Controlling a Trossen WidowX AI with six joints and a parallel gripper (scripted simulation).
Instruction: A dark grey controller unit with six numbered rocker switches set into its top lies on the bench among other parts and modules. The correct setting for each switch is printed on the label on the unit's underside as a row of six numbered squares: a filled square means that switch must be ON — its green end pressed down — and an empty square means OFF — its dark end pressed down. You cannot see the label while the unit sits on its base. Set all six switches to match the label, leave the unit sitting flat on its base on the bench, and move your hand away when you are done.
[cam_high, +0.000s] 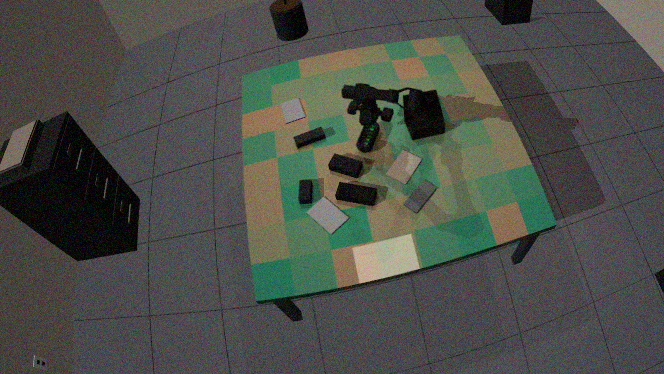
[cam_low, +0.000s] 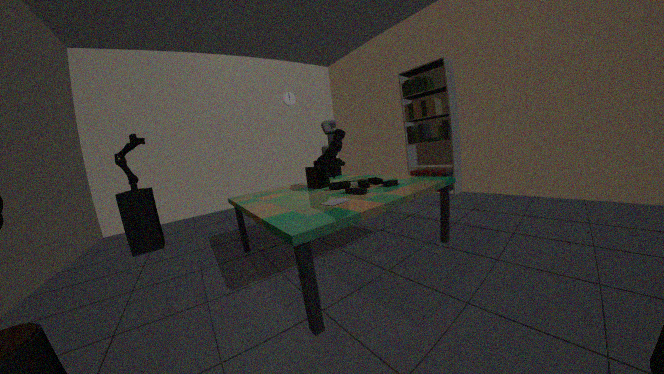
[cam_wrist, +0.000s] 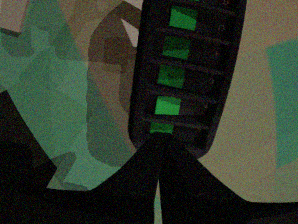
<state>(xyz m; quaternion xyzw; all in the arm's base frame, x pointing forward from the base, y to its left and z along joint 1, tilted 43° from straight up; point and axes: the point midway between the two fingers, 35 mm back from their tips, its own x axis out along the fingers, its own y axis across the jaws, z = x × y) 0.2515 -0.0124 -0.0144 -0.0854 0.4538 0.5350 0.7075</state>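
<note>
The module is 16 cm ahead of my gripper tip, 13 cm to the left of it and 6 cm below it.
</note>
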